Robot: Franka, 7 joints.
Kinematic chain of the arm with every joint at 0, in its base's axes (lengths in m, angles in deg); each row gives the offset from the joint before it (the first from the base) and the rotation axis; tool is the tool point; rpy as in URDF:
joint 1: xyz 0 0 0.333 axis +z
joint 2: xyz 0 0 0 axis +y
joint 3: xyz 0 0 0.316 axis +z
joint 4: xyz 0.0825 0 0 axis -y
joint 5: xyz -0.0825 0 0.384 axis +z
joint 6: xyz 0 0 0 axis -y
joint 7: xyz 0.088 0 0 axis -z
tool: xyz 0 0 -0.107 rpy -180 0 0
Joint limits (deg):
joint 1: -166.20..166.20
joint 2: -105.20..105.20
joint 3: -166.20..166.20
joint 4: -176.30..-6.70
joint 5: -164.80..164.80
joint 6: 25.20..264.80
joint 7: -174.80..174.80
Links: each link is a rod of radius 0.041 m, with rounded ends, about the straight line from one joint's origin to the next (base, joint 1, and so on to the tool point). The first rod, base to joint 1, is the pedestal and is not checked.
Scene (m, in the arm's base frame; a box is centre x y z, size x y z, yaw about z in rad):
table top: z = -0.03
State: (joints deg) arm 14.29 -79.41 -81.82 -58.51 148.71 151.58 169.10
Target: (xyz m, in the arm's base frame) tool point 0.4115 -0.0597 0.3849
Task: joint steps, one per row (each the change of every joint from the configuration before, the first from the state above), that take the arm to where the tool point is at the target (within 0.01 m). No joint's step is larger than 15 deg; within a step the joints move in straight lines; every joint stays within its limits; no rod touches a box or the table.
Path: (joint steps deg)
1: 9.04 1.66 1.17 -14.00 0.97 2.64 0.00
2: 9.03 1.67 1.17 -14.00 0.97 2.64 0.00
3: 9.04 1.66 1.17 -14.00 0.97 2.64 0.00
4: 9.04 1.66 1.16 -14.00 0.97 2.64 0.00
5: 9.03 1.66 1.17 -13.99 0.97 2.64 0.00
6: 9.04 1.67 1.17 -14.00 0.98 2.64 0.00

